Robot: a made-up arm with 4 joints. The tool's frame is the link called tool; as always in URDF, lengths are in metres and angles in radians. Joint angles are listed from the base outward.
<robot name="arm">
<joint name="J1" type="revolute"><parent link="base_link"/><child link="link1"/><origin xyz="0 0 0.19" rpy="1.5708 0 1.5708"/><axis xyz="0 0 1"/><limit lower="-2.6" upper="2.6"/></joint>
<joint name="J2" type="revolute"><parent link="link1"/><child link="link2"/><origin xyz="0.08 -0.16 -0.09" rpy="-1.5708 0 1.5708"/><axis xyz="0 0 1"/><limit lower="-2.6" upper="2.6"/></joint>
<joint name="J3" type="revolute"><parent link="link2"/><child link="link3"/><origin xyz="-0.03 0.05 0.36" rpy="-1.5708 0 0"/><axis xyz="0 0 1"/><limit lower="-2.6" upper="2.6"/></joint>
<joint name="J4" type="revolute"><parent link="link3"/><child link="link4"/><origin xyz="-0.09 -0.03 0.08" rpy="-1.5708 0 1.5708"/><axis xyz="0 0 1"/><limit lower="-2.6" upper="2.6"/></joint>
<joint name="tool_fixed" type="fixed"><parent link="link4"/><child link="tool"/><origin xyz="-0.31 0 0.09" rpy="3.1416 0 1.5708"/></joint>
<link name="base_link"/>
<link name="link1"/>
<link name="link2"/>
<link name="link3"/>
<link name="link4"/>
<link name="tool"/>
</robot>
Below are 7 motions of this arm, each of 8 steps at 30 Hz.
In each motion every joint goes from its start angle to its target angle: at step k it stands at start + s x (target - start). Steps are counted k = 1, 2, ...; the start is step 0. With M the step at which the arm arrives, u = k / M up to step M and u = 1 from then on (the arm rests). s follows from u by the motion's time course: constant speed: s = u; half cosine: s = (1 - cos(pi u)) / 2; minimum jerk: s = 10 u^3 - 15 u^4 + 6 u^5.
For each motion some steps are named. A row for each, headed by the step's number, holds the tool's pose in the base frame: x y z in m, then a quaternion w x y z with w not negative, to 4 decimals.
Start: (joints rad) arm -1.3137 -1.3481 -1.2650 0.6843
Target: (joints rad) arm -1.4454 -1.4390 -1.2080 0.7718
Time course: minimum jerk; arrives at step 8
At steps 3, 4, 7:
3: -0.4872 0.0540 0.4000 0.5127 -0.0954 0.1458 -0.8407
4: -0.4800 0.0725 0.4034 0.4942 -0.1106 0.1363 -0.8515
7: -0.4629 0.1123 0.4071 0.4526 -0.1415 0.1148 -0.8729

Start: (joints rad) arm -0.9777 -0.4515 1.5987 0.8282
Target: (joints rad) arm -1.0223 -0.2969 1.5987 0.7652
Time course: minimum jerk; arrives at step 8
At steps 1, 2, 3, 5, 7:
1: -0.3194 -0.0963 0.6715 0.2759 -0.9426 -0.1822 -0.0469
2: -0.3225 -0.0965 0.6705 0.2738 -0.9424 -0.1860 -0.0478
3: -0.3286 -0.0969 0.6684 0.2696 -0.9420 -0.1935 -0.0495
5: -0.3438 -0.0986 0.6629 0.2586 -0.9406 -0.2132 -0.0537
7: -0.3523 -0.1000 0.6597 0.2522 -0.9396 -0.2245 -0.0559

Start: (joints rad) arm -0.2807 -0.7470 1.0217 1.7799
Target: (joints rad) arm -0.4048 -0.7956 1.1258 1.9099
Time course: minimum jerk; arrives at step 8
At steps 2, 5, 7, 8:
2: -0.5118 -0.3907 0.3310 0.5612 -0.6249 -0.2335 -0.4899
5: -0.5104 -0.3760 0.3588 0.5157 -0.6538 -0.2880 -0.4730
7: -0.5095 -0.3702 0.3698 0.4968 -0.6642 -0.3105 -0.4643
8: -0.5095 -0.3698 0.3705 0.4956 -0.6648 -0.3119 -0.4638

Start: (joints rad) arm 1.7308 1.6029 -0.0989 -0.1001
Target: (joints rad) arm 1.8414 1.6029 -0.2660 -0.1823
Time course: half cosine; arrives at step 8
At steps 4, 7, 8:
4: 0.1808 0.3559 -0.3245 0.4205 0.5427 -0.5392 -0.4878
7: 0.2022 0.3642 -0.2886 0.3913 0.5552 -0.5581 -0.4766
8: 0.2039 0.3648 -0.2856 0.3888 0.5561 -0.5597 -0.4757

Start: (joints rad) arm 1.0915 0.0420 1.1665 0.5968
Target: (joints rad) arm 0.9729 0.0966 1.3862 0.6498
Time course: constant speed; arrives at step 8
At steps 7, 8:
7: -0.4229 -0.2956 -0.2313 0.9184 -0.1693 -0.0747 -0.3496
8: -0.4262 -0.3003 -0.2198 0.9122 -0.1883 -0.0829 -0.3544

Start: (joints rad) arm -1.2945 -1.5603 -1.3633 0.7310
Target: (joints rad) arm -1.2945 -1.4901 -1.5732 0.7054
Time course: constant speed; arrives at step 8
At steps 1, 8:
1: -0.4160 0.1226 0.3808 0.4236 -0.0248 0.1605 -0.8912
8: -0.4113 0.1134 0.3254 0.4511 0.0638 0.1221 -0.8818

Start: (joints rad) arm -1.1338 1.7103 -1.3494 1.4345
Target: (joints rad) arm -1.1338 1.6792 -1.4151 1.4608
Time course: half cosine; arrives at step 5
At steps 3, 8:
3: 0.0888 -0.5736 0.0487 0.9655 0.2144 -0.1126 0.0962
8: 0.0779 -0.5752 0.0451 0.9675 0.2148 -0.0995 0.0892

